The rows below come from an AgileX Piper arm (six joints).
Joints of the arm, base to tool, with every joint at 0 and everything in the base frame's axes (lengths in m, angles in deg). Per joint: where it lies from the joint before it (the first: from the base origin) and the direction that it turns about. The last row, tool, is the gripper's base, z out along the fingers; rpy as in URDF.
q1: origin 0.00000 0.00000 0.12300 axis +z
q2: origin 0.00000 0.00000 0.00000 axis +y
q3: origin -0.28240 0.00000 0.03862 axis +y
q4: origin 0.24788 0.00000 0.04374 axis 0.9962 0 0.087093
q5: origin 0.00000 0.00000 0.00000 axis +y
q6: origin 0.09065 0.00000 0.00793 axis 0.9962 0 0.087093
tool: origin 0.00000 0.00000 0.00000 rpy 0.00 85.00 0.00
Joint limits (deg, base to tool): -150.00..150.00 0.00..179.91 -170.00..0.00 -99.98..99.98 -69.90..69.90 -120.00..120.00
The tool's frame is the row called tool.
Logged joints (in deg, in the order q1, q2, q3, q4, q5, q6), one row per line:
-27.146, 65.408, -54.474, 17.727, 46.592, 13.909
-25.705, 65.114, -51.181, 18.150, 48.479, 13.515
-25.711, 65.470, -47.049, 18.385, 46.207, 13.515
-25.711, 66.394, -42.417, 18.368, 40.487, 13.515
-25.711, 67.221, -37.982, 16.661, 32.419, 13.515
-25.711, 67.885, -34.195, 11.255, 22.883, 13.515
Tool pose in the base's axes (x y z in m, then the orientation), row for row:
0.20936, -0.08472, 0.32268, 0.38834, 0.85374, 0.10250, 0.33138
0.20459, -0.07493, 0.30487, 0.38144, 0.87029, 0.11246, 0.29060
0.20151, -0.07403, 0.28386, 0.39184, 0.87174, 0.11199, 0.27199
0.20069, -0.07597, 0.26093, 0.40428, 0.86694, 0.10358, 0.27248
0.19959, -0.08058, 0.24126, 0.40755, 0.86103, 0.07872, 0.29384
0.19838, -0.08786, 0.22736, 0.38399, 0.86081, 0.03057, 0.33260
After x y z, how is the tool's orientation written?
As a quaternion, x y z w.
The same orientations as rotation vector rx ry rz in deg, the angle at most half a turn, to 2 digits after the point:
58.16, 127.85, 15.35
58.29, 132.99, 17.18
60.44, 134.47, 17.27
62.34, 133.69, 15.97
62.18, 131.36, 12.01
57.47, 128.84, 4.58

